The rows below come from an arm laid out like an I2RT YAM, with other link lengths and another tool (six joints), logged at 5 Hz.
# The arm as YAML. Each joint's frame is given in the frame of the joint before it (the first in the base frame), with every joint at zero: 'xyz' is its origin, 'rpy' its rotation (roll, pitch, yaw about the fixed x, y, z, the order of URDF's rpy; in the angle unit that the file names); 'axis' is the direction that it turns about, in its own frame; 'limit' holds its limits. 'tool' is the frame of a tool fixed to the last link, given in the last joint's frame.
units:
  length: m
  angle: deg
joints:
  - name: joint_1
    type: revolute
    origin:
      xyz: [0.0, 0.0, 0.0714]
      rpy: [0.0, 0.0, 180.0]
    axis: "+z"
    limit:
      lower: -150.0
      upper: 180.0
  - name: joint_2
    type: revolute
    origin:
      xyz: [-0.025, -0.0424, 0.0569]
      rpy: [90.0, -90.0, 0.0]
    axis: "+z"
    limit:
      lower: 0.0
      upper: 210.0
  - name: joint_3
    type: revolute
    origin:
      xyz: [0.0, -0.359, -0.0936]
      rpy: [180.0, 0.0, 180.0]
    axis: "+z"
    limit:
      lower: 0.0
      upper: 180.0
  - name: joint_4
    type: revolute
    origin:
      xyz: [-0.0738, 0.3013, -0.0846]
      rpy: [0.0, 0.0, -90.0]
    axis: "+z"
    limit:
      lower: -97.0
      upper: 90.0
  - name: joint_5
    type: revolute
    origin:
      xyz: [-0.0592, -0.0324, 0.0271]
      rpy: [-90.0, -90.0, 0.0]
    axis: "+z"
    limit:
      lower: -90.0
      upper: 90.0
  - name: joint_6
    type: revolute
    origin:
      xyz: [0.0, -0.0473, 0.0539]
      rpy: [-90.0, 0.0, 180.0]
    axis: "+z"
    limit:
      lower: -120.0
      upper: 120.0
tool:
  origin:
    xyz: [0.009, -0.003, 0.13]
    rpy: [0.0, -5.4, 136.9]
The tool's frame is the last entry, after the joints.
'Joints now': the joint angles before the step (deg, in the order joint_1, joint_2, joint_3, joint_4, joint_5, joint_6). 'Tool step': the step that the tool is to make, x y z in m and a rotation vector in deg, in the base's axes. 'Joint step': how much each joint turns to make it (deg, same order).
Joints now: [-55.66 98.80 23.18 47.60 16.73 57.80]
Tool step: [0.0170 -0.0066 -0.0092 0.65 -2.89 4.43]
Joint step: [-1.11 3.81 1.00 3.90 -6.19 -0.11]
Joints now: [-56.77 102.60 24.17 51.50 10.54 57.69]
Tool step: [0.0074 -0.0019 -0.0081 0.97 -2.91 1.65]
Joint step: [-0.66 2.65 0.11 3.05 -3.40 1.64]
